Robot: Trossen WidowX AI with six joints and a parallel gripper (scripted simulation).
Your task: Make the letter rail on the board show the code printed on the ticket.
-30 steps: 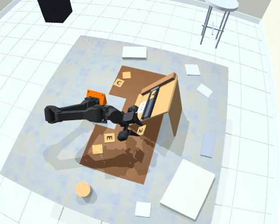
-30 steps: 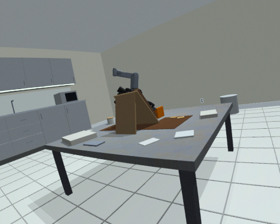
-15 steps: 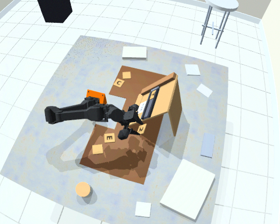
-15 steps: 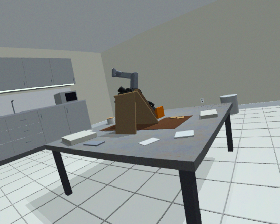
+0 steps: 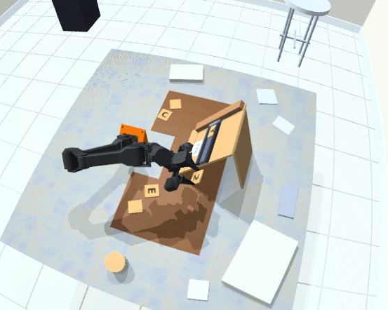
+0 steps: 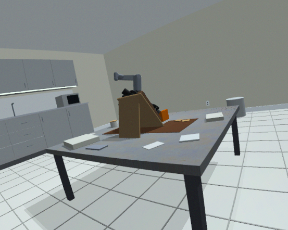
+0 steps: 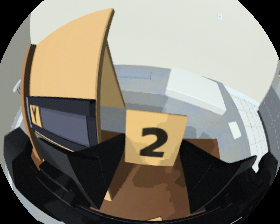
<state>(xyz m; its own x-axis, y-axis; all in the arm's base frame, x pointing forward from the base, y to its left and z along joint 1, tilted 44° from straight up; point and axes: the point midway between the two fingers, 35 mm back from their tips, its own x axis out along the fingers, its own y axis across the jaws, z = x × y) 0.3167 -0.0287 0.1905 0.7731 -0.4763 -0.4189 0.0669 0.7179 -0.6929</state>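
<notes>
The white ticket lies 170 mm to the left of my gripper tip, 80 mm below it and 40 mm behind it. Round my gripper tip: grey card (400 mm ahead, 170 mm below, 60 mm to the left); then white box (320 mm ahead, 230 mm to the right, 150 mm below); then brown mat (170 mm below, 140 mm to the left, 130 mm behind).
</notes>
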